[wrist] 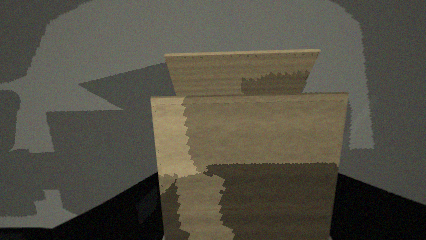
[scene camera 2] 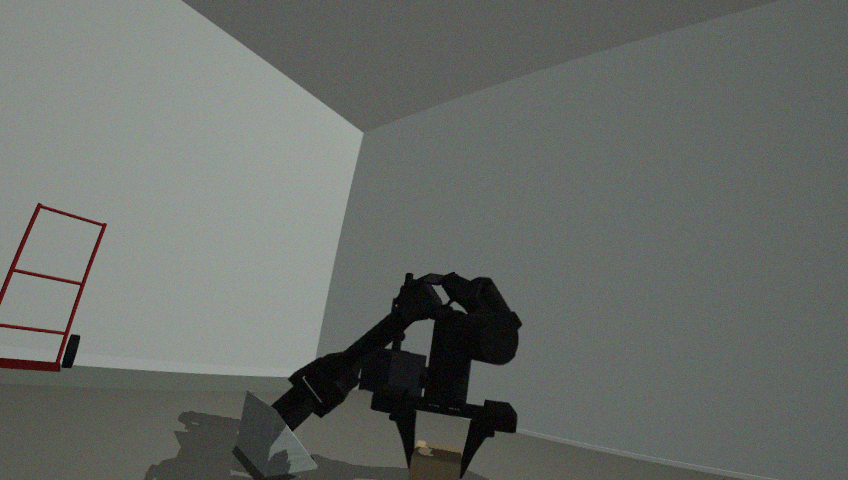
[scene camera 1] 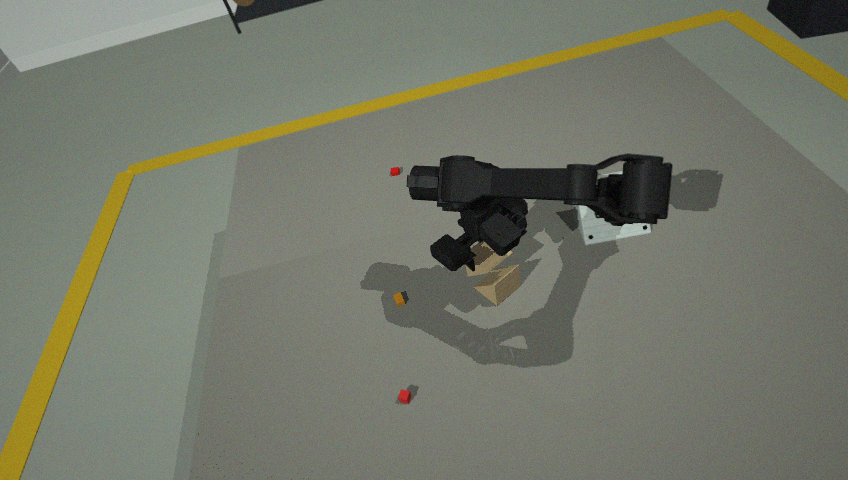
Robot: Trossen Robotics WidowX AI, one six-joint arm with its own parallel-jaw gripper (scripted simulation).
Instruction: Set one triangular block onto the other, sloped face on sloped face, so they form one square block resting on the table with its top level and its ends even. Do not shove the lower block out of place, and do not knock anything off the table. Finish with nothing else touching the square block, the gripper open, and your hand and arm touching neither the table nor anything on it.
Path:
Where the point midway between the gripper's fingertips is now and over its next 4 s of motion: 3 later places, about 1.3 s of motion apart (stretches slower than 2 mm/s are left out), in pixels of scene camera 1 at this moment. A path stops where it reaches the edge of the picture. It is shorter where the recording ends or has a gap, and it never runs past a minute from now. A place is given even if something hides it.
My gripper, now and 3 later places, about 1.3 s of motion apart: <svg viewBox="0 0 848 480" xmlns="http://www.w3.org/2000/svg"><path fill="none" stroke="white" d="M485 259L485 260L488 267L490 270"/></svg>

